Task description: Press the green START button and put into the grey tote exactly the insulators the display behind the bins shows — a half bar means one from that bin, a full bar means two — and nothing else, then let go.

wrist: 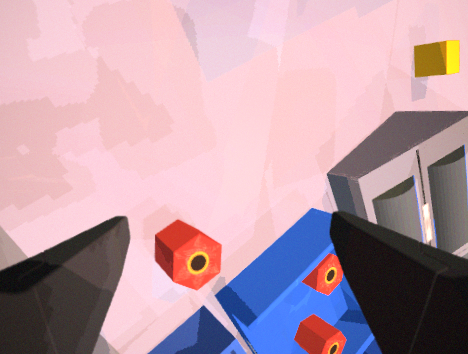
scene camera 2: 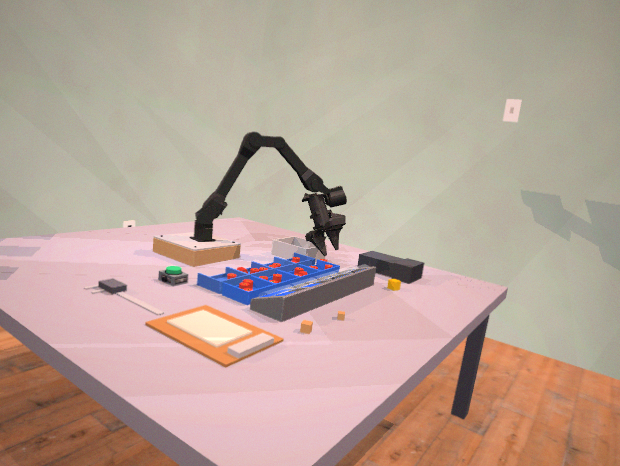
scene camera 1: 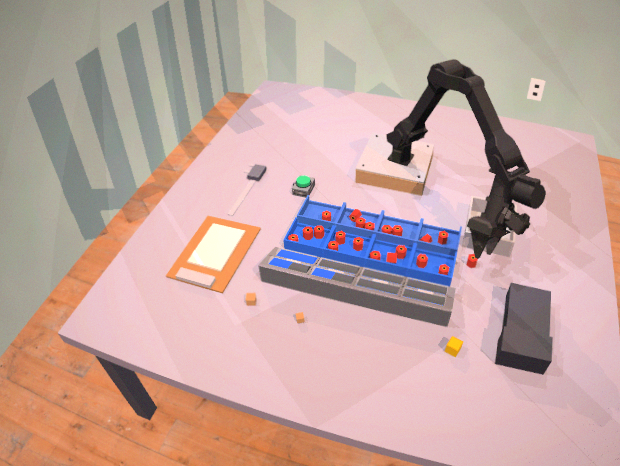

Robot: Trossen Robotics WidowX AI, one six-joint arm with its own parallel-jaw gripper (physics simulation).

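Observation:
My gripper (scene camera 1: 483, 253) (scene camera 2: 330, 251) (wrist: 231, 225) is open and empty, above the table between the tote and the bins' right end. A loose red insulator (scene camera 1: 471, 260) (wrist: 187, 255) stands on the table below it, nearer the left finger in the wrist view. The blue bins (scene camera 1: 426, 273) (scene camera 2: 245, 295) (wrist: 275, 255) hold many red insulators in two rows. The display (scene camera 1: 355, 296) (scene camera 2: 320, 299) (wrist: 400, 137) shows, in its leftmost panel, a full upper and half lower blue bar; the second panel has a half lower bar; the others look grey. The green button (scene camera 1: 303, 180) (scene camera 2: 173, 270) is left. The arm partly hides the grey tote (scene camera 1: 505, 248) (scene camera 2: 281, 247); its contents cannot be told.
A dark block (scene camera 1: 526, 325) (scene camera 2: 390, 266) lies right of the display. A yellow cube (scene camera 1: 454, 346) (scene camera 2: 393, 284) (wrist: 432, 60) and two orange cubes (scene camera 1: 250, 299) (scene camera 1: 299, 317) lie before it. An orange clipboard (scene camera 1: 182, 265) (scene camera 2: 170, 325) and a grey-headed tool (scene camera 1: 256, 172) lie left.

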